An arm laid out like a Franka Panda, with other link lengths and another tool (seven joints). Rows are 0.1 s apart.
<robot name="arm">
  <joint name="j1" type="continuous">
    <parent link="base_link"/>
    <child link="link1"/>
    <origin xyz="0 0 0.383" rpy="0 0 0"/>
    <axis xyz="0 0 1"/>
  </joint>
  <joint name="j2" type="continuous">
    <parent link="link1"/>
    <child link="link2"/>
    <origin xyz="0 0 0" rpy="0 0 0"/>
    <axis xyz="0 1 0"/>
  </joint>
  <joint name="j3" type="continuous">
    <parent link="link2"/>
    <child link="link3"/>
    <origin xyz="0 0 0.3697" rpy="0 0 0"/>
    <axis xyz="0 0 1"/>
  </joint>
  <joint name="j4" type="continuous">
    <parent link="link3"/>
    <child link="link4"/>
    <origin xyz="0.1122 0 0" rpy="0 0 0"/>
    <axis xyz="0 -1 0"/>
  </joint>
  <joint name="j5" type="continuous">
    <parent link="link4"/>
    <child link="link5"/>
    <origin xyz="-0.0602 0 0.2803" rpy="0 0 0"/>
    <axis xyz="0 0 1"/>
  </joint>
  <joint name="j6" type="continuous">
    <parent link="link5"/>
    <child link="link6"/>
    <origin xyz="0 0 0" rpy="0 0 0"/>
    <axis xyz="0 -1 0"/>
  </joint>
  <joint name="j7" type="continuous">
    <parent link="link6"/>
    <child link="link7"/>
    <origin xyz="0.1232 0 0" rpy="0 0 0"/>
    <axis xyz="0 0 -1"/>
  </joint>
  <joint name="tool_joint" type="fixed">
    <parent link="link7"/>
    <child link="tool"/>
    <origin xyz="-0.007 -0.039 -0.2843" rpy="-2.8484 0 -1.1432"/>
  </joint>
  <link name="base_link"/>
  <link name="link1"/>
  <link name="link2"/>
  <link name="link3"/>
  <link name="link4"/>
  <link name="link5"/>
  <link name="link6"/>
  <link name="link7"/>
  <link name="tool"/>
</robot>
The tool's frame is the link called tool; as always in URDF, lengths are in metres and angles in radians. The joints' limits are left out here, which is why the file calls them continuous.
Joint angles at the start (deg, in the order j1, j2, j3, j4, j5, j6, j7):
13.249 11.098 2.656 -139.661 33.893 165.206 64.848
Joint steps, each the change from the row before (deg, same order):
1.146 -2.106 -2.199 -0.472 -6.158 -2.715 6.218
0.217 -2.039 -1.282 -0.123 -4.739 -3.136 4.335
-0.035 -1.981 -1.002 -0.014 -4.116 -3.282 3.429
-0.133 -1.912 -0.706 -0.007 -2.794 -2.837 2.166
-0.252 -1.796 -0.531 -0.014 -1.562 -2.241 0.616
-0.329 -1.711 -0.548 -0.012 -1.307 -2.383 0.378
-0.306 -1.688 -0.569 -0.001 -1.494 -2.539 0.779
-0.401 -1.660 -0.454 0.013 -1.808 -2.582 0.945
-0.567 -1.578 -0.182 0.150 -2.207 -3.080 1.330
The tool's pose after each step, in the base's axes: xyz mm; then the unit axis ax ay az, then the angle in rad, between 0 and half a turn. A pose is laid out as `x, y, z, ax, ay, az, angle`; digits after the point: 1 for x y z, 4 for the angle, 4 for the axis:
493.4, 128.0, 262.6, -0.2599, 0.9629, -0.0725, 2.7938
484.9, 124.8, 273.3, -0.2574, 0.9633, -0.0768, 2.8211
475.5, 119.6, 283.1, -0.2567, 0.9630, -0.0820, 2.8489
467.0, 114.2, 293.0, -0.2564, 0.9627, -0.0860, 2.8683
460.5, 108.3, 302.8, -0.2588, 0.9619, -0.0881, 2.8763
453.0, 101.3, 311.4, -0.2605, 0.9613, -0.0894, 2.8879
444.4, 94.0, 319.3, -0.2601, 0.9612, -0.0915, 2.9040
435.3, 86.0, 326.8, -0.2603, 0.9608, -0.0957, 2.9220
424.2, 77.8, 333.3, -0.2609, 0.9600, -0.1019, 2.9491

